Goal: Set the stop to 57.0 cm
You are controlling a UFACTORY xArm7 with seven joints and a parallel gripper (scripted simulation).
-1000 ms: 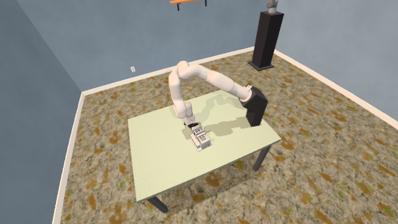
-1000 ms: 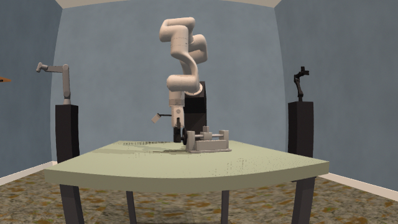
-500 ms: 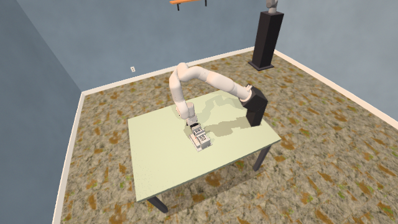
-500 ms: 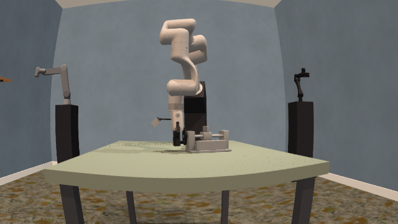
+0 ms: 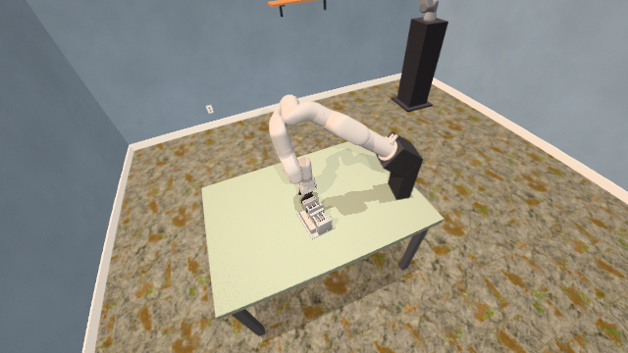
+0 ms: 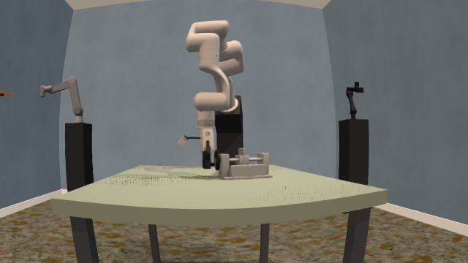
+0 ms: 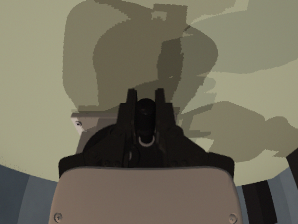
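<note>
My hand is 2 cm to the right of the black handwheel. From my hand the other things lie so: grey stop block: 1 cm ahead, 15 cm to the left, 3 cm above.
</note>
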